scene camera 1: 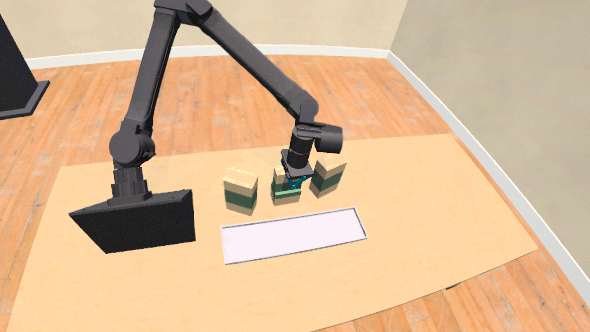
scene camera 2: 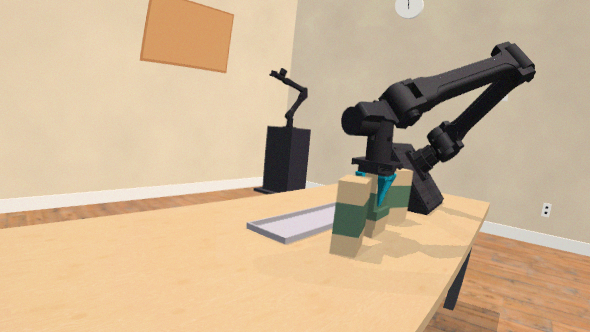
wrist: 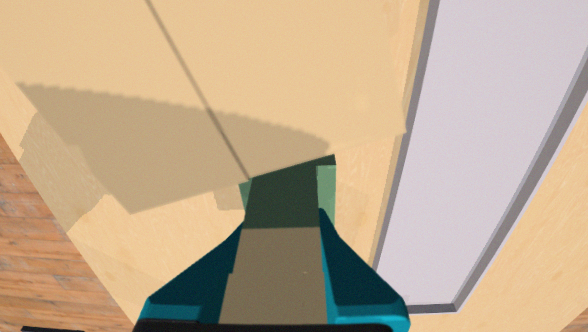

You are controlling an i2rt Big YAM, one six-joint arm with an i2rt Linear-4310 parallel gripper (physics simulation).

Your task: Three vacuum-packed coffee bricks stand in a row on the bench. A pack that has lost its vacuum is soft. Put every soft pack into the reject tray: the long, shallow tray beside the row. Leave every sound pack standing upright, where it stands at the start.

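Frame: origin at the arm's base, x ahead, y left, z up, level; metres.
Where they show: gripper, between the fingertips: [scene camera 1: 291,183] [scene camera 2: 372,204] [wrist: 288,217]; arm's base, origin of its link: [scene camera 1: 131,200] [scene camera 2: 416,165].
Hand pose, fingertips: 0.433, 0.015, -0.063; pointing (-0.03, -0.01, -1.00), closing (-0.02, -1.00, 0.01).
Things, the pixels of their centre, and the offset from my fingertips, as dx, dy, dz.
- middle pack, middle of its body: [wrist: 290,236] [scene camera 2: 374,203] [scene camera 1: 286,184] -0.014, +0.000, +0.001
- left pack, middle of its body: [scene camera 2: 392,194] [scene camera 1: 241,192] -0.151, -0.001, +0.001
- right pack, middle of its body: [scene camera 2: 351,215] [scene camera 1: 327,175] +0.121, +0.007, +0.001
- reject tray, middle of its body: [wrist: 466,153] [scene camera 2: 323,222] [scene camera 1: 295,236] -0.020, -0.133, -0.077
Three tan packs with green bands stand in a row. My gripper [scene camera 1: 290,181] [scene camera 2: 374,200] [wrist: 288,217] points down, its teal fingers shut on the upper part of the middle pack [scene camera 1: 286,200] [scene camera 2: 381,213] [wrist: 280,275]. This pack is squeezed narrow between the fingers, and its green band juts out as a wider ledge below them: it gives and looks soft. It is upright on the bench. The left pack [scene camera 1: 241,197] [scene camera 2: 402,195] and the right pack [scene camera 1: 327,177] [scene camera 2: 350,215] [wrist: 300,75] stand upright and untouched. The reject tray [scene camera 1: 295,237] [scene camera 2: 305,222] [wrist: 480,125] is empty.
The long tray lies alongside the row. The right pack stands close to the gripper. The arm's black base [scene camera 1: 150,220] [scene camera 2: 425,192] is on the bench beyond the left pack. The bench edge [scene camera 2: 460,265] runs behind the row, on the side away from the tray.
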